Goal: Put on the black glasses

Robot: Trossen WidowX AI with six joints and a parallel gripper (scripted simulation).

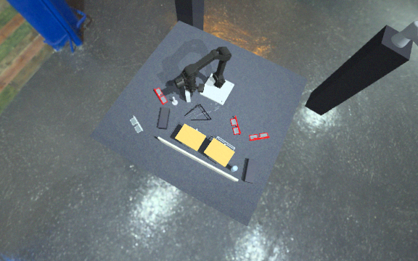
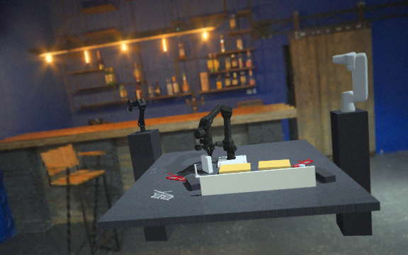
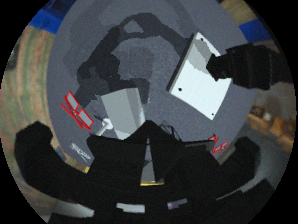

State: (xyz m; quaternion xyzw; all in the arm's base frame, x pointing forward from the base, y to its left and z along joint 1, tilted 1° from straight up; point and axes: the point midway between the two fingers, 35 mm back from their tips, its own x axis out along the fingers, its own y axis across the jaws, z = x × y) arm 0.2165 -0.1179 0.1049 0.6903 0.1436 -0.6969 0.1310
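Now: gripper tip 110 mm short of the white peg, 90 mm to the left of it and 70 mm above it. Round my gripper tip: white block (10 mm ahead, 30 mm to the right, 40 mm below); then long white board (390 mm ahead, 310 mm to the left, 40 mm below); then pale blue tag (310 mm ahead, 560 mm to the left, 40 mm below).
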